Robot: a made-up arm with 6 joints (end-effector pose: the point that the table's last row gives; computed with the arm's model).
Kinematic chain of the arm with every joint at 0, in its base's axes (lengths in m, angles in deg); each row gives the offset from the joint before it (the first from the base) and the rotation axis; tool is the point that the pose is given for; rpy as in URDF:
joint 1: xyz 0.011 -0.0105 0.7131 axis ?
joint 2: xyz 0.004 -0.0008 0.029 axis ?
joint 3: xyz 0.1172 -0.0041 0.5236 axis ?
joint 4: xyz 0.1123 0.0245 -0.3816 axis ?
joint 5: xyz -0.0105 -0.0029 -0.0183 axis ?
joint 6: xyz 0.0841 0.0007 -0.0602 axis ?
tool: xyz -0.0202 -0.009 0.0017 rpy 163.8 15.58 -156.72
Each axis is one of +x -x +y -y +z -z.
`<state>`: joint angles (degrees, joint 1 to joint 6).
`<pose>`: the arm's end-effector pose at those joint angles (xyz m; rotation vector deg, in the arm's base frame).
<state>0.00 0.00 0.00 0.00 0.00 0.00</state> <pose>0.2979 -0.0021 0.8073 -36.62 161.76 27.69</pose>
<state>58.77 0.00 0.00 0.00 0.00 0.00</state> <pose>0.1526 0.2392 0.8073 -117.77 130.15 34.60</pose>
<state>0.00 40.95 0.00 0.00 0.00 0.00</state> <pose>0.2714 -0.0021 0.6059 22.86 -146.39 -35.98</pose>
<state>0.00 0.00 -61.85 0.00 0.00 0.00</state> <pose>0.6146 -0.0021 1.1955 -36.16 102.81 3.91</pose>
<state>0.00 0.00 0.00 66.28 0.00 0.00</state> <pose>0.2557 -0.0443 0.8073 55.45 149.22 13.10</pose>
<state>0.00 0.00 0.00 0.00 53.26 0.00</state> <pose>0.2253 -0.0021 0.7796 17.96 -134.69 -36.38</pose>
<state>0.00 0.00 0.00 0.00 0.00 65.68</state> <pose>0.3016 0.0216 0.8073 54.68 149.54 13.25</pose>
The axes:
joint 1: +z
joint 2: +y
joint 3: +y
joint 4: -z
joint 5: +y
joint 6: -z

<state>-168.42 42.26 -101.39 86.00 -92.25 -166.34</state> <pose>-0.7319 -0.1383 1.0016 -96.27 -50.30 -20.47</pose>
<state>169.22 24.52 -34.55 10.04 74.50 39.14</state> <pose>-0.4600 0.0468 0.7122 143.97 -52.84 63.30</pose>
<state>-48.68 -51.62 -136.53 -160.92 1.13 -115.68</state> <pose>-0.2258 0.3564 1.6101 -21.65 -22.85 9.33</pose>
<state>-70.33 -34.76 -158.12 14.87 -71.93 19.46</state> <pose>-0.1403 0.4105 1.5504 -59.92 -86.55 -54.95</pose>
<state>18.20 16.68 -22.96 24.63 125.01 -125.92</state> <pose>0.2932 0.1418 0.7618 54.61 -5.62 -146.88</pose>
